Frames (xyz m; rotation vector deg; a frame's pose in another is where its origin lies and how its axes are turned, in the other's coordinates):
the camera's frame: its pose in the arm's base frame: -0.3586 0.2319 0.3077 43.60 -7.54 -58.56
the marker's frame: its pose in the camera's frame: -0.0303 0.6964 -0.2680 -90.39 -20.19 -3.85
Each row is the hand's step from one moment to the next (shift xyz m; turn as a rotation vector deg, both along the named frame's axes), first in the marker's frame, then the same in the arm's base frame.
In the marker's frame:
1: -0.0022 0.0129 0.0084 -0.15 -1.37 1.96
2: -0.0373 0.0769 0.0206 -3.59 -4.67 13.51
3: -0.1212 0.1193 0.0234 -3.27 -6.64 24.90
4: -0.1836 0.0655 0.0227 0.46 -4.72 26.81
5: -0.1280 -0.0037 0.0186 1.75 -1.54 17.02
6: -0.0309 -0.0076 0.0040 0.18 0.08 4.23
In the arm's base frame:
1: 0.0115 0.0093 -0.0049 0.39 0.63 2.28
2: 0.0369 0.0624 -0.0497 4.04 7.85 11.80
3: 0.0184 0.1466 -0.0874 10.33 12.19 20.48
4: -0.0453 0.1840 -0.0510 14.59 10.44 20.48
5: -0.0577 0.1157 0.0045 10.85 5.80 11.99
6: -0.0180 0.0258 0.0060 2.82 1.79 2.60

